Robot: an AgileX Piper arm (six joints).
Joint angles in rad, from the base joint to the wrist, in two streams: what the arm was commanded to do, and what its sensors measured. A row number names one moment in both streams.
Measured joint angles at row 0:
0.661 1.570 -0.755 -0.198 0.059 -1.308
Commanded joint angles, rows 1 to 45:
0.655 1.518 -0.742 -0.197 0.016 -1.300
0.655 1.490 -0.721 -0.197 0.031 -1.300
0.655 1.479 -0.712 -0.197 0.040 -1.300
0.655 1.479 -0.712 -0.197 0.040 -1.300
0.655 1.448 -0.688 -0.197 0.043 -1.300
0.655 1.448 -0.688 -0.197 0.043 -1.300
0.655 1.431 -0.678 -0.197 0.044 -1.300
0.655 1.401 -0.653 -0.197 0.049 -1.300
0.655 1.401 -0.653 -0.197 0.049 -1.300
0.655 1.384 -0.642 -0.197 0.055 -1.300
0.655 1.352 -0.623 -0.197 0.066 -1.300
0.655 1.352 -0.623 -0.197 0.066 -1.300
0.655 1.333 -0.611 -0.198 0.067 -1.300
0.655 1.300 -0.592 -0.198 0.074 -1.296
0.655 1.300 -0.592 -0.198 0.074 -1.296
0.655 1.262 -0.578 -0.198 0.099 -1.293
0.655 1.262 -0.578 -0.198 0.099 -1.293
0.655 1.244 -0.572 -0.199 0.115 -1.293
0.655 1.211 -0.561 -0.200 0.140 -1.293
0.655 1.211 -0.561 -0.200 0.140 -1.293
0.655 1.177 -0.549 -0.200 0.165 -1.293
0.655 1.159 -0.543 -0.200 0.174 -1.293
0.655 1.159 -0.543 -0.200 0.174 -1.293
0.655 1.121 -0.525 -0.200 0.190 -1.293
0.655 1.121 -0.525 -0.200 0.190 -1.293
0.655 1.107 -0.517 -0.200 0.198 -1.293
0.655 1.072 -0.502 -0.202 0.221 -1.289
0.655 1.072 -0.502 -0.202 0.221 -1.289
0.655 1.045 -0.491 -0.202 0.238 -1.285
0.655 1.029 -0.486 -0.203 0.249 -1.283
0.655 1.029 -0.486 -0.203 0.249 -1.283
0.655 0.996 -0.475 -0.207 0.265 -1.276
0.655 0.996 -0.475 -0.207 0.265 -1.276
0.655 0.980 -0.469 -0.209 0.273 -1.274
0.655 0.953 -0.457 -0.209 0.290 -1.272
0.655 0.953 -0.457 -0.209 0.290 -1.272
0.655 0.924 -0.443 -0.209 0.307 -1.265
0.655 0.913 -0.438 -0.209 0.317 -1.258
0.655 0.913 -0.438 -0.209 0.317 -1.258
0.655 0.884 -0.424 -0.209 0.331 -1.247
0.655 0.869 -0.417 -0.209 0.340 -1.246
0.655 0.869 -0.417 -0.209 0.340 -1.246
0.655 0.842 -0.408 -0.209 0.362 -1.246
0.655 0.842 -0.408 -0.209 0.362 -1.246
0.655 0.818 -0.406 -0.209 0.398 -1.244
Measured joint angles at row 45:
0.660 0.860 -0.401 -0.194 0.420 -1.254
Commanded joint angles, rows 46 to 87:
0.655 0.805 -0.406 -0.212 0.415 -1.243
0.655 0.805 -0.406 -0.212 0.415 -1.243
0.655 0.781 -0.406 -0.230 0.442 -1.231
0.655 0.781 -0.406 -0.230 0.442 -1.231
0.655 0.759 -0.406 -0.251 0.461 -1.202
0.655 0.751 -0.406 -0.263 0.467 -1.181
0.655 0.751 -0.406 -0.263 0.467 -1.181
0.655 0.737 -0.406 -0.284 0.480 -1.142
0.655 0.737 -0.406 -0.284 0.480 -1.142
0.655 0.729 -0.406 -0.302 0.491 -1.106
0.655 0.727 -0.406 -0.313 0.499 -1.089
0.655 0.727 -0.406 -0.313 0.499 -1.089
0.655 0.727 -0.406 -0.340 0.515 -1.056
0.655 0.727 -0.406 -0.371 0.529 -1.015
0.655 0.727 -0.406 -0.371 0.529 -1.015
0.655 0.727 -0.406 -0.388 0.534 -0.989
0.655 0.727 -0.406 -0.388 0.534 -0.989
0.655 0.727 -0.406 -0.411 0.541 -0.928
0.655 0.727 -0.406 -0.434 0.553 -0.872
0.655 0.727 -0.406 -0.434 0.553 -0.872
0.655 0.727 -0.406 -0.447 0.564 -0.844
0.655 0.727 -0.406 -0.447 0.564 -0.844
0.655 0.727 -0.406 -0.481 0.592 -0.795
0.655 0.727 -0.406 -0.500 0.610 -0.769
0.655 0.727 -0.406 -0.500 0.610 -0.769
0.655 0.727 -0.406 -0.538 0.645 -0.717
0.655 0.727 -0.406 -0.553 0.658 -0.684
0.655 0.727 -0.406 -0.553 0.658 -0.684
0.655 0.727 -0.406 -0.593 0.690 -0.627
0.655 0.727 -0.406 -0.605 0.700 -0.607
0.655 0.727 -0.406 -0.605 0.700 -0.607
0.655 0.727 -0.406 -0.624 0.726 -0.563
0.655 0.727 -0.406 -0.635 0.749 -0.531
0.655 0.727 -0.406 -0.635 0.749 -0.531
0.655 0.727 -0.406 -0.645 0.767 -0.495
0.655 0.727 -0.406 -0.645 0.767 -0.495
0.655 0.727 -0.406 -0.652 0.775 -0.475
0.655 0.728 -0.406 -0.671 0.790 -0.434
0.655 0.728 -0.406 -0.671 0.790 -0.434
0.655 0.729 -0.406 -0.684 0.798 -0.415
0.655 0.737 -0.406 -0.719 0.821 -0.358
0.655 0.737 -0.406 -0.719 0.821 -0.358
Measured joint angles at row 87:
0.660 0.740 -0.398 -0.614 0.819 -0.435
